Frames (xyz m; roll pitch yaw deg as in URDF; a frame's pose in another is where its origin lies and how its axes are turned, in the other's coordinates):
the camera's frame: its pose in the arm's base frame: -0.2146 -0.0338 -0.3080 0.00 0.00 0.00
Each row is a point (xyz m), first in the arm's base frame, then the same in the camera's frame.
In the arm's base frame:
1: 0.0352 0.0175 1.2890
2: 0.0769 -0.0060 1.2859
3: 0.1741 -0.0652 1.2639
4: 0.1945 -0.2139 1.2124
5: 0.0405 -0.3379 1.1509
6: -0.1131 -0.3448 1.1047
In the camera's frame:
1: 0.2498 0.0513 1.5970
2: 0.2915 0.0278 1.5939
3: 0.3887 -0.0314 1.5719
4: 0.4091 -0.1801 1.5204
5: 0.2551 -0.3041 1.4589
6: 0.1015 -0.3110 1.4127

